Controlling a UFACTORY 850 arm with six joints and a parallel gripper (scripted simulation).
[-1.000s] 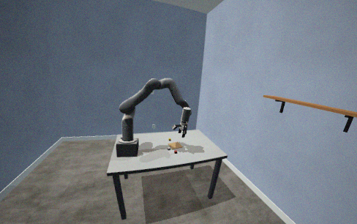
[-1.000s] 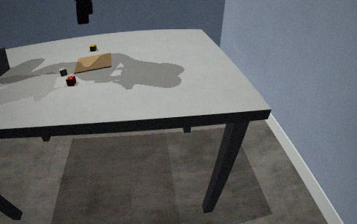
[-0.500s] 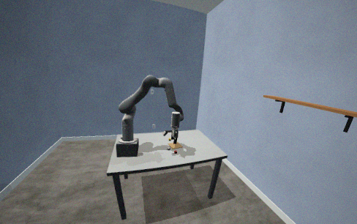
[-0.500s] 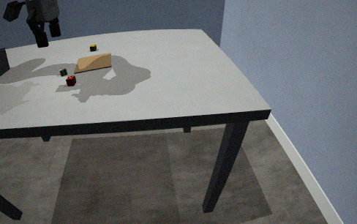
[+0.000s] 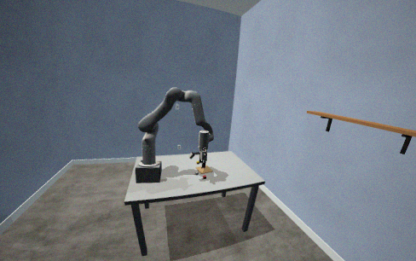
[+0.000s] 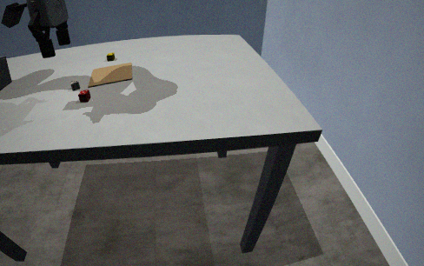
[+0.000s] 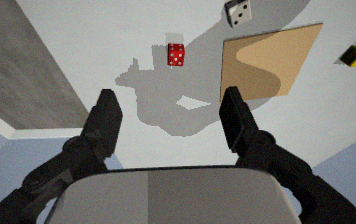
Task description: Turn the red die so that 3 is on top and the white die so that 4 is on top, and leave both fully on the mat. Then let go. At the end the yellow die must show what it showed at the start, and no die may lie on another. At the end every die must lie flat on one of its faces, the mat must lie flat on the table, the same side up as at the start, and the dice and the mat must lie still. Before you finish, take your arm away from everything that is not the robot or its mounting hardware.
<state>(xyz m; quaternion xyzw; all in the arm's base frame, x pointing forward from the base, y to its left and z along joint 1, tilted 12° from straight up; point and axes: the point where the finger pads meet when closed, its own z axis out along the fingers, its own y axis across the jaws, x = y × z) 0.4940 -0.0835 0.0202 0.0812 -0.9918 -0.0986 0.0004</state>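
Now: the red die 150 mm below my hand, 40 mm ahead of it and 10 mm to the left of it. Also, from my hand: tan mat 170 mm to the left, 160 mm below, 50 mm ahead; white die 150 mm below, 80 mm to the left, 40 mm behind; yellow die 310 mm to the left, 150 mm below, 10 mm behind.
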